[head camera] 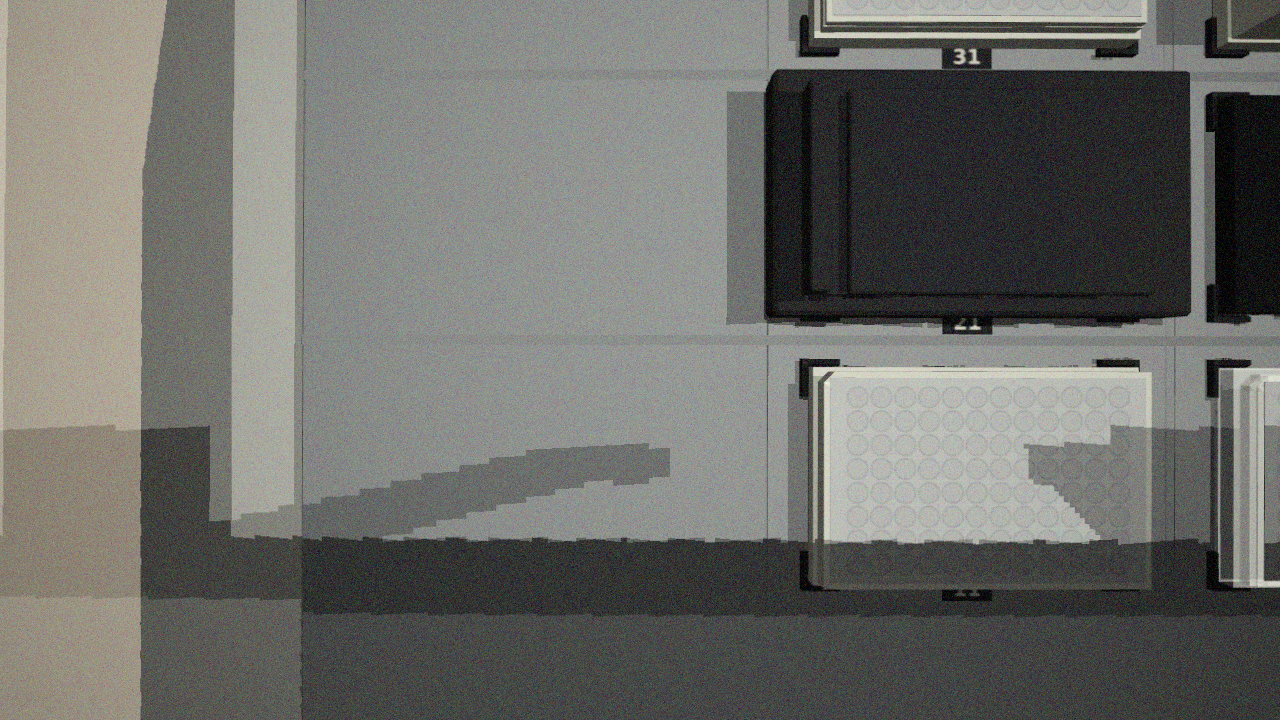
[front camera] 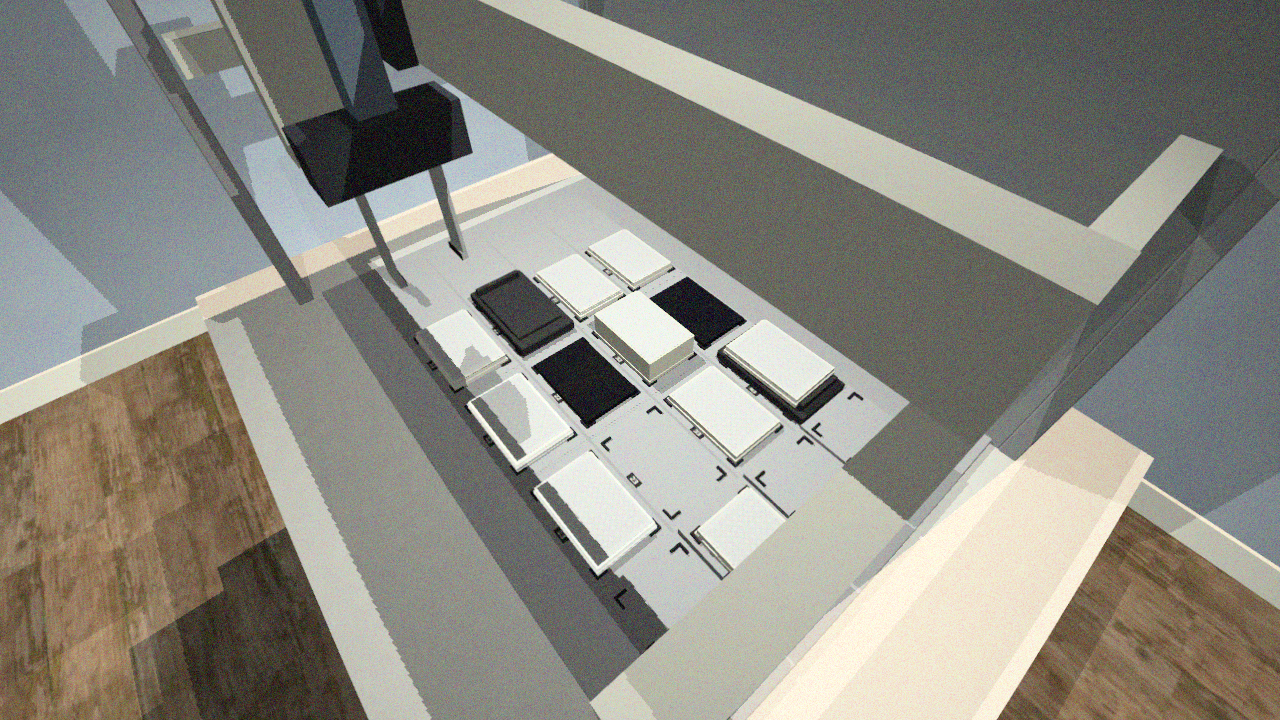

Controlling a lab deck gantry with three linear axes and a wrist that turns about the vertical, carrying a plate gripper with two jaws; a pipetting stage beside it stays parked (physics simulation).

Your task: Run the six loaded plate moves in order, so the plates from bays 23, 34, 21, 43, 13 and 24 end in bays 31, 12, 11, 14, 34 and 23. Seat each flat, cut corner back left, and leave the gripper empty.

Labels:
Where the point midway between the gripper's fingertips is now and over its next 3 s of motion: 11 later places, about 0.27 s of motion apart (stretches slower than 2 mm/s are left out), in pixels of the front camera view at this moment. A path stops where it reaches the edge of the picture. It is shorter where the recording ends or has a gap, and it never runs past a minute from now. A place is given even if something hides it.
My gripper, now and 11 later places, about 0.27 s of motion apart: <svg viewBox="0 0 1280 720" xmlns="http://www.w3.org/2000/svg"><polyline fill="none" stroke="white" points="429,265 435,266 488,275 584,287 686,297 769,298 798,291 800,290 798,296 796,304 793,312 790,320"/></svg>

